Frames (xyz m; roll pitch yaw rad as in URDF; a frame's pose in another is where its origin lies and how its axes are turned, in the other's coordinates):
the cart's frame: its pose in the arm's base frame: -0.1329 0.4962 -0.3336 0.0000 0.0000 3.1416
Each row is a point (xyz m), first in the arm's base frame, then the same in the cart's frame.
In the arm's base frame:
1: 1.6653 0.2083 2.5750
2: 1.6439 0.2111 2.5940
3: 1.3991 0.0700 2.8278
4: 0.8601 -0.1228 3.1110
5: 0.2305 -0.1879 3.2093
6: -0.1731 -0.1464 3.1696
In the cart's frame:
1: -1.7982 0.2879 2.9086
2: -1.7768 0.2851 2.9276
3: -1.5320 0.4262 3.1614
4: -0.9930 0.6190 3.4446
5: -0.3634 0.6841 3.5429
6: 0.0402 0.6426 3.5032

